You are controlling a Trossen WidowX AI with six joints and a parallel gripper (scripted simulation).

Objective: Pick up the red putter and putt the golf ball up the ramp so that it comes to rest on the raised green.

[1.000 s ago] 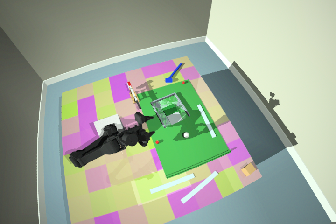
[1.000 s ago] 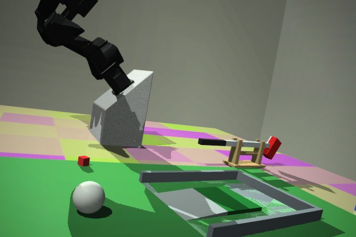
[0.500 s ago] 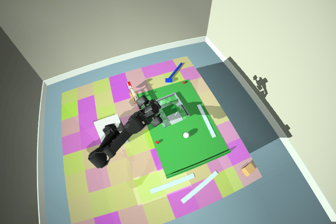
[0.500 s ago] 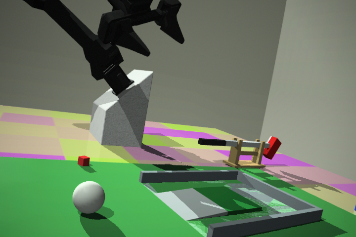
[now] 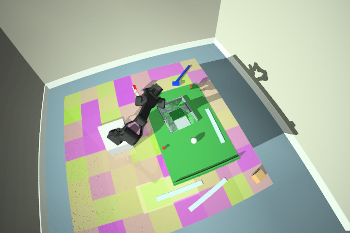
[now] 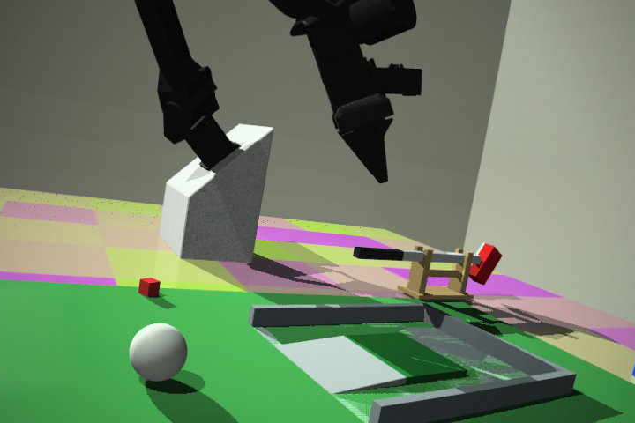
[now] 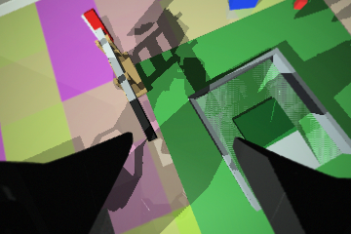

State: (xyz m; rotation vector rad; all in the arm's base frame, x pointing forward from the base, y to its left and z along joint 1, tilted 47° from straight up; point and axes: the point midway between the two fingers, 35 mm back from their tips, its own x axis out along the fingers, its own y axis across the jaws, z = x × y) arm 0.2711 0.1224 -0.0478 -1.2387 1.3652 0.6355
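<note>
The red putter lies 170 mm to the left of my gripper tip, 110 mm below it and 70 mm behind it. The rest, counted from my gripper tip: blue putter (350 mm ahead, 330 mm to the left, 160 mm below); then white golf ball (280 mm to the right, 200 mm ahead, 150 mm below); then green mat (200 mm ahead, 170 mm below, 150 mm to the right).
</note>
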